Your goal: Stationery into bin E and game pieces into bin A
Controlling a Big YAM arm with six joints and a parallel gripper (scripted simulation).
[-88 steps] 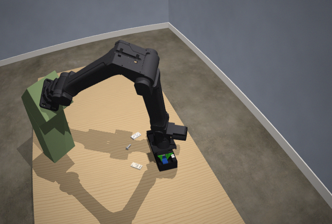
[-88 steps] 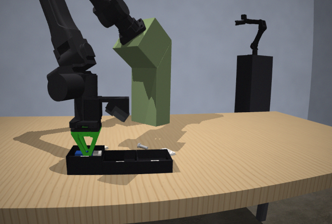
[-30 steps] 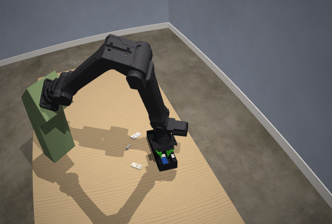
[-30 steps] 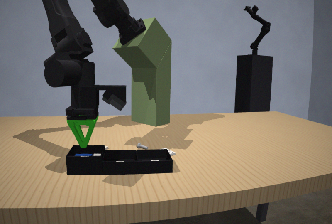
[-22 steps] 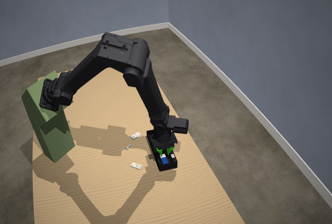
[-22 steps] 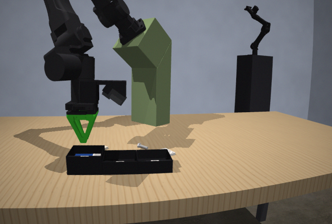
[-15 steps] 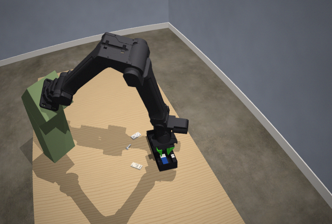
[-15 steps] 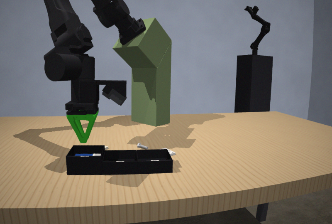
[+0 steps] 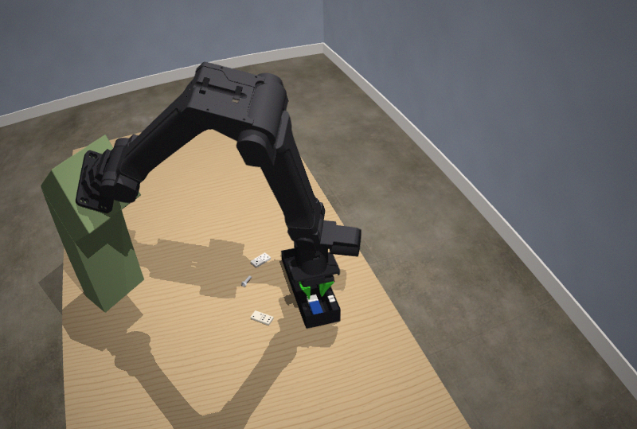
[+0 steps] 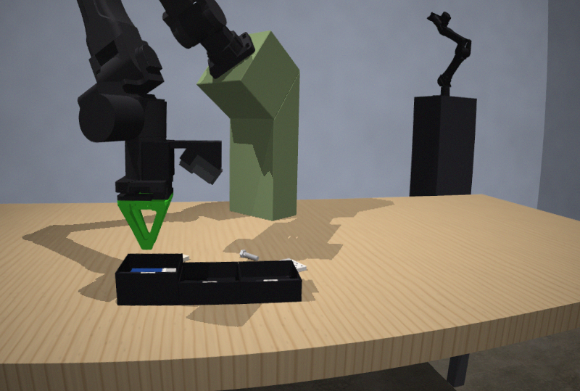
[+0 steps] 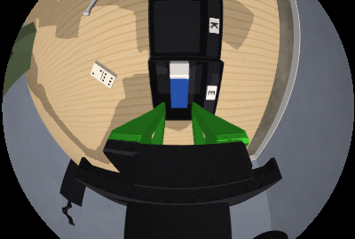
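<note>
My hand is 10 mm to the right of the blue-and-white eraser and 50 mm above it. From my hand the other things lie so: grey bolt 120 mm behind, 170 mm to the left, 70 mm below; white domino 120 mm behind, 40 mm to the left, 70 mm below; joined black bins 20 mm ahead, 90 mm to the left, 50 mm below.
</note>
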